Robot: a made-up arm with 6 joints.
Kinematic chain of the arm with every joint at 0, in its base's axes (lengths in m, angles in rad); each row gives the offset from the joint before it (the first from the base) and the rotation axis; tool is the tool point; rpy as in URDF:
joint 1: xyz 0 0 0.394 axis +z
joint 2: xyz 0 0 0 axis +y
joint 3: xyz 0.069 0 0.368 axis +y
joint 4: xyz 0.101 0 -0.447 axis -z
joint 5: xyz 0 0 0 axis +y
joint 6: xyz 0.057 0 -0.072 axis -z
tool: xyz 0 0 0 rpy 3.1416 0 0
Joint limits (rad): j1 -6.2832..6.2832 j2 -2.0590..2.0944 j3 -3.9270..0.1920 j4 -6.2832..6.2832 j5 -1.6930..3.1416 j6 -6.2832..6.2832
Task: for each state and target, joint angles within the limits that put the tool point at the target. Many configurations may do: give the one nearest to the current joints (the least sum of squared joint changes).
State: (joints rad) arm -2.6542 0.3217 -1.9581 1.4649 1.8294 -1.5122
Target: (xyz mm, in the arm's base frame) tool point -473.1 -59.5 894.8
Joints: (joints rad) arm -3.1999 -0.1461 -1.5311 1.3093 2.0429 -1.5122
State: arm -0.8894 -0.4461 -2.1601 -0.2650 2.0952 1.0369
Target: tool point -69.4 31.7 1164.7
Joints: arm -0.8382 -0.6801 -2.1897 -0.3384 2.1650 1.0369
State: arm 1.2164 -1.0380 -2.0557 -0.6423 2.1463 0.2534
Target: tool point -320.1 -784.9 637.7
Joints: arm 1.1275 -1.5784 -2.6790 -0.7553 1.5254 0.2534
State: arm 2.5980 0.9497 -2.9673 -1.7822 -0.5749 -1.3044
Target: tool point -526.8 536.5 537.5
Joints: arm 2.2317 1.5615 -3.4509 -1.8081 -1.1462 -1.3044
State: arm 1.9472 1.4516 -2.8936 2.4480 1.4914 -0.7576
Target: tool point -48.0 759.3 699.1
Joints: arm 1.5698 1.4895 -3.4617 2.4939 1.7468 -0.7576
